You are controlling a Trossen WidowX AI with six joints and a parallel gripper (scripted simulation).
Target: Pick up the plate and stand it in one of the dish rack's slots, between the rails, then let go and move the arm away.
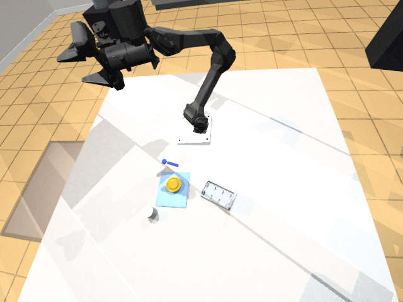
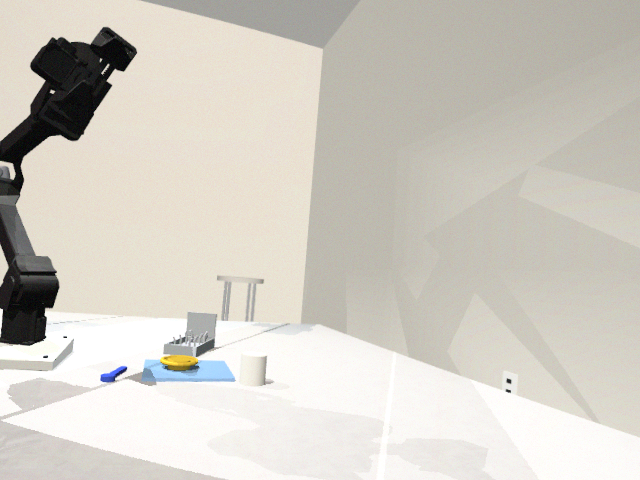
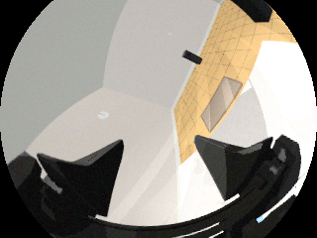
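My gripper tip is now 44 cm above the yellow plate, 20 cm to the right of it and 12 cm short of it. The rest, counted from my gripper tip: white cup (43 cm below, 25 cm ahead, 15 cm to the left); light blue mat (46 cm below, 20 cm to the left, 13 cm ahead); blue spoon (45 cm below, 14 cm to the left, 2 cm ahead).
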